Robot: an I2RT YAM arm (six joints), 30 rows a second.
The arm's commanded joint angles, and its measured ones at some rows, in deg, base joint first. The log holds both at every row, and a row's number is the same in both.
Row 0, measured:
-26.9, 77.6, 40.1, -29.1, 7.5, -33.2
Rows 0 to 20, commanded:
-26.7, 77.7, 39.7, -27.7, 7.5, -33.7
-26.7, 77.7, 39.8, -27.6, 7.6, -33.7
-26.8, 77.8, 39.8, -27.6, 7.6, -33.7
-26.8, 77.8, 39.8, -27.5, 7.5, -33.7
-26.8, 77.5, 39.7, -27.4, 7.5, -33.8
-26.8, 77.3, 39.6, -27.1, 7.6, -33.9
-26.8, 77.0, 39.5, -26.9, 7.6, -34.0
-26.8, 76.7, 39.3, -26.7, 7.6, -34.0
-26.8, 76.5, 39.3, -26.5, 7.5, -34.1
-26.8, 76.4, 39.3, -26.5, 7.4, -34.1
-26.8, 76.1, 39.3, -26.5, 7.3, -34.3
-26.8, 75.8, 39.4, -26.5, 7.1, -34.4
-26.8, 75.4, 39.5, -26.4, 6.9, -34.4
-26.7, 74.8, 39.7, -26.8, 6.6, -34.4
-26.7, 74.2, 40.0, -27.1, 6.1, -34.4
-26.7, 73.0, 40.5, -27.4, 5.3, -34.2
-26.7, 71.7, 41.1, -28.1, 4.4, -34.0
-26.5, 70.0, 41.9, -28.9, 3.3, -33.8
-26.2, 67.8, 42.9, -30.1, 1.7, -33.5
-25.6, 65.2, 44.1, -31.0, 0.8, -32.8
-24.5, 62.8, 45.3, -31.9, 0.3, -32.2
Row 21, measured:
-26.2, 68.3, 41.4, -30.3, 4.1, -33.9
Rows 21 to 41, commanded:
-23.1, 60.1, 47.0, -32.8, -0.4, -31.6
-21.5, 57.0, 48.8, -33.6, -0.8, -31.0
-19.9, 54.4, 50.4, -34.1, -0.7, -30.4
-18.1, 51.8, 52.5, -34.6, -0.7, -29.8
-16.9, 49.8, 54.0, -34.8, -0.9, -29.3
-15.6, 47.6, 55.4, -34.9, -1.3, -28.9
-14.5, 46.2, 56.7, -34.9, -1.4, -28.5
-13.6, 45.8, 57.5, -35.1, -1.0, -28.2
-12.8, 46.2, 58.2, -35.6, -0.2, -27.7
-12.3, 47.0, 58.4, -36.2, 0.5, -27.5
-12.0, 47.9, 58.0, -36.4, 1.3, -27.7
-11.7, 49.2, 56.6, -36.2, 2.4, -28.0
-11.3, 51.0, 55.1, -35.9, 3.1, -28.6
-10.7, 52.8, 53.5, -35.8, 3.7, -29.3
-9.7, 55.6, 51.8, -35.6, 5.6, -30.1
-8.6, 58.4, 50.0, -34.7, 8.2, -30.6
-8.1, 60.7, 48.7, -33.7, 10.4, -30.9
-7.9, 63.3, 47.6, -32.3, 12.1, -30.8
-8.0, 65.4, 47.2, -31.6, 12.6, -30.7
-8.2, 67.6, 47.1, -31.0, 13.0, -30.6
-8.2, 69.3, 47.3, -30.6, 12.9, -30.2
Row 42, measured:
-8.3, 67.8, 47.0, -32.1, 8.8, -30.2
